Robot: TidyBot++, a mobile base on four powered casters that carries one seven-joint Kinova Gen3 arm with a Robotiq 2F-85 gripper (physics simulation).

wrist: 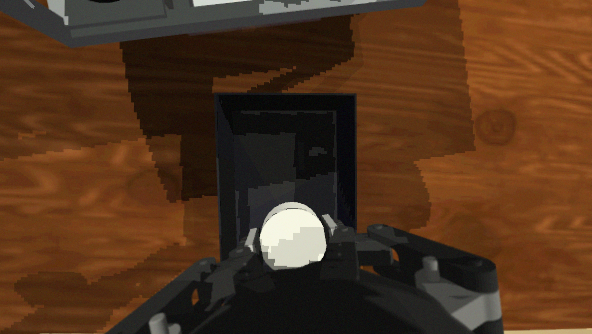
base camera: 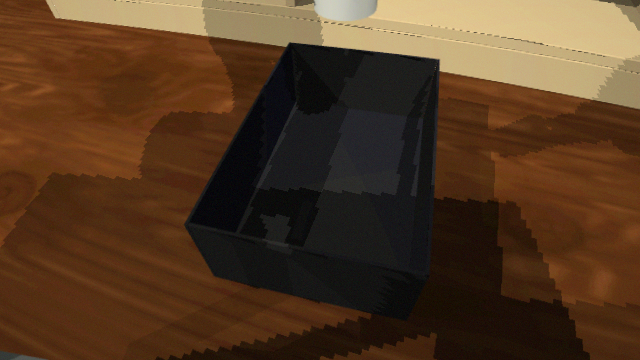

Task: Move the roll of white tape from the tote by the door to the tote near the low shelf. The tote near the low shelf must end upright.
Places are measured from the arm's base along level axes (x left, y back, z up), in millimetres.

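Pixels of known places: gripper, between the fingertips: (wrist: 291, 233).
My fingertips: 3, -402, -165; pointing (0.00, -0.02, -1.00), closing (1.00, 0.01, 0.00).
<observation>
Ahead of a thing's pixels: the offset from my fingertips to its middle, as dx, dy, dz. "spot": to the spot under its first point. Level surfaces: height alone.
The black tote @(+3, +0, -182) (base camera: 320, 272) (wrist: 356, 150) stands upright on the wooden floor, and its inside shows no object. My gripper (wrist: 291, 233) is shut on the roll of white tape @(+0, -2, +1) (wrist: 293, 239), which sits between the two fingertips. In the wrist view the roll overlaps the near part of the tote's opening. In the base camera view the underside of the white roll @(spot: -2, +23, -2) (base camera: 346, 9) shows at the top edge, above and beyond the tote's far wall. The fingers do not show in the base camera view. The tote by the door does not show.
The pale wooden low shelf (base camera: 500, 75) runs behind the tote's far wall in the base camera view. The mobile base (wrist: 215, 25) shows along the top left of the wrist view, a short way from the tote. Dark shadows lie on the wooden floor @(dz -232) (base camera: 75, 90) (wrist: 525, 200).
</observation>
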